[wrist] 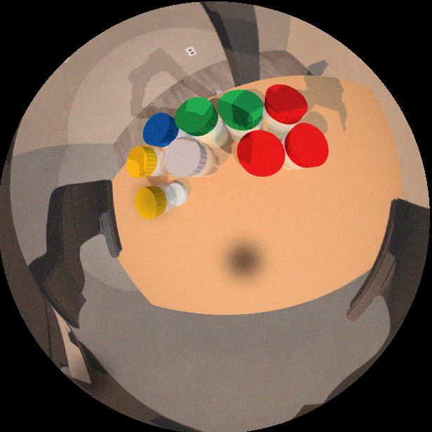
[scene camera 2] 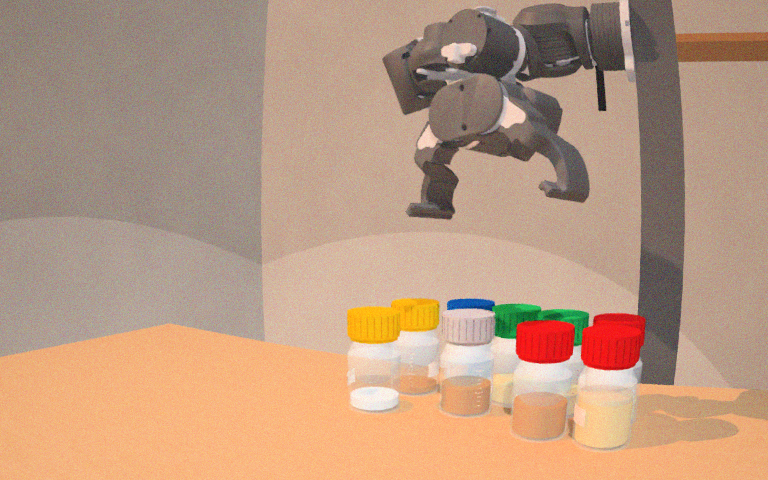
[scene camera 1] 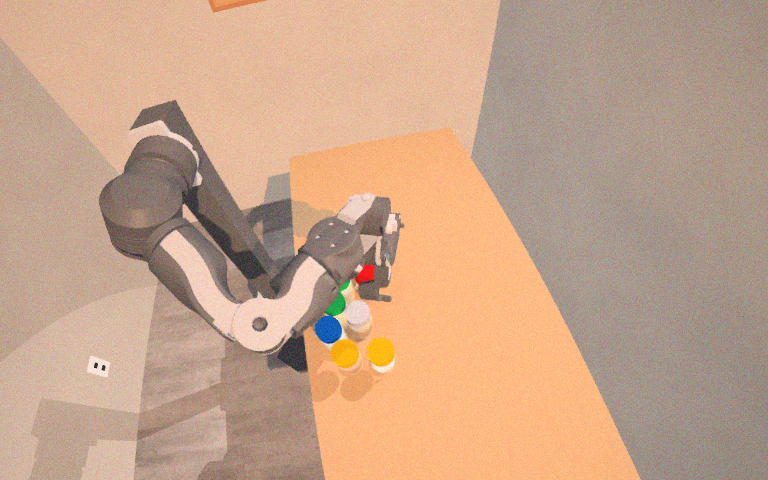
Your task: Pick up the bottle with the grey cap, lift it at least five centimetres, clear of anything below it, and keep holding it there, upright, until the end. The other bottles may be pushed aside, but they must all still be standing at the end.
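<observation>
The grey-capped bottle (scene camera 1: 357, 313) (scene camera 2: 467, 326) (wrist: 185, 157) stands upright on the table, with orange-brown contents. My gripper (scene camera 1: 393, 261) (scene camera 2: 493, 201) (wrist: 212, 243) is open and empty, well above the bottle caps. In the wrist view the grey cap lies up and left of the middle between the fingers. A blue-capped bottle (scene camera 1: 328, 329) (scene camera 2: 470, 303) (wrist: 160, 129) and a green-capped bottle (scene camera 1: 335, 305) (scene camera 2: 516, 319) (wrist: 196, 116) stand close beside the grey-capped one. A yellow-capped bottle (scene camera 1: 345, 353) (scene camera 2: 415, 314) (wrist: 142, 161) stands on its other side.
Another yellow-capped bottle (scene camera 1: 381, 352) (scene camera 2: 373, 324) (wrist: 150, 202), a second green-capped bottle (scene camera 2: 566, 325) (wrist: 240, 109) and three red-capped bottles (scene camera 2: 544, 341) (scene camera 2: 611, 346) (wrist: 285, 104) stand upright nearby. The arm hides part of the group in scene camera 1. The table (scene camera 1: 481, 339) (scene camera 2: 169, 407) has an edge behind the bottles.
</observation>
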